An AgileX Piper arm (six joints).
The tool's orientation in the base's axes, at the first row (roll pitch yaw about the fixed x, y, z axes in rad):
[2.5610 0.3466 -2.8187]
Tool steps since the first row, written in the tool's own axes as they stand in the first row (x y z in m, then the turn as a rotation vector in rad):
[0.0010 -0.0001 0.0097 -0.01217 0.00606 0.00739]
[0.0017 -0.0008 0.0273 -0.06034 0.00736 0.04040]
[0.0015 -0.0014 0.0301 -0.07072 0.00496 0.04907]
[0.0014 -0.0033 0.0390 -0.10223 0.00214 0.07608]
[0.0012 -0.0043 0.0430 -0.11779 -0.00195 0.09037]
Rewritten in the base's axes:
[0.0001 0.0055 -0.0080 0.00888 0.01259 0.00145]
[0.0014 0.0156 -0.0225 0.05442 0.04806 -0.00748]
[0.0021 0.0169 -0.0249 0.06556 0.05469 -0.01201]
[0.0039 0.0210 -0.0328 0.09749 0.07851 -0.02400]
[0.0049 0.0227 -0.0364 0.11454 0.08888 -0.03206]

